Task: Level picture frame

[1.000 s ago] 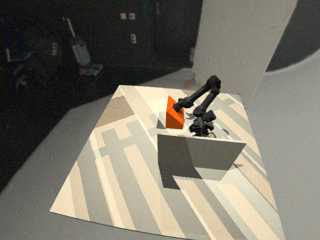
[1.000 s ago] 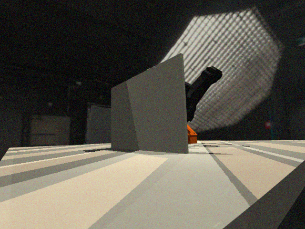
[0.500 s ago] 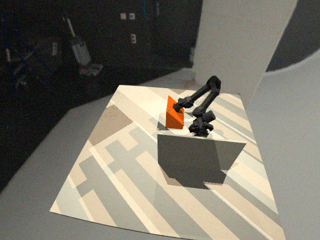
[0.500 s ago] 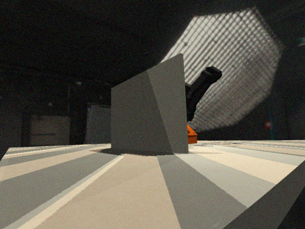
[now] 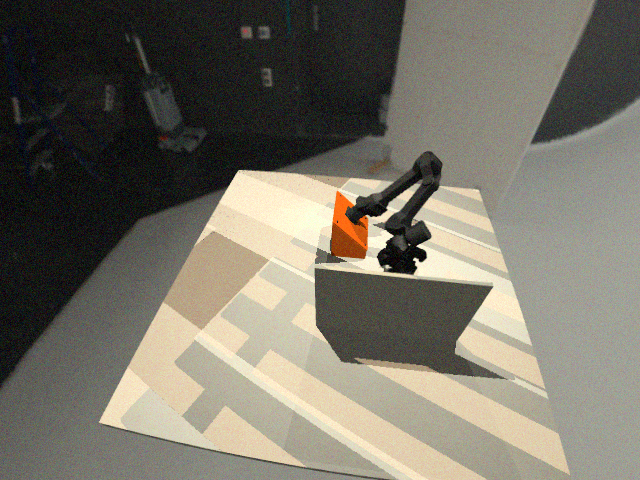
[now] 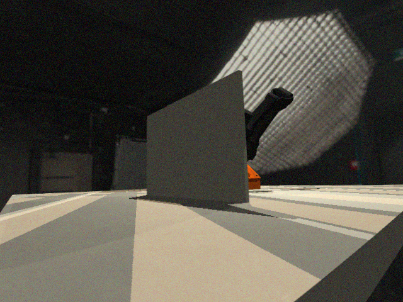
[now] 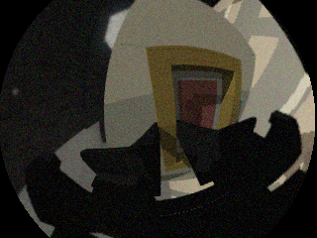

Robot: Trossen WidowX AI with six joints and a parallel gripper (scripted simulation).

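The picture frame lies 20 mm to the right of my gripper tip and 50 mm below it. Also, from my gripper tip: wall panel 20 mm ahead, 10 mm to the right, 60 mm below.
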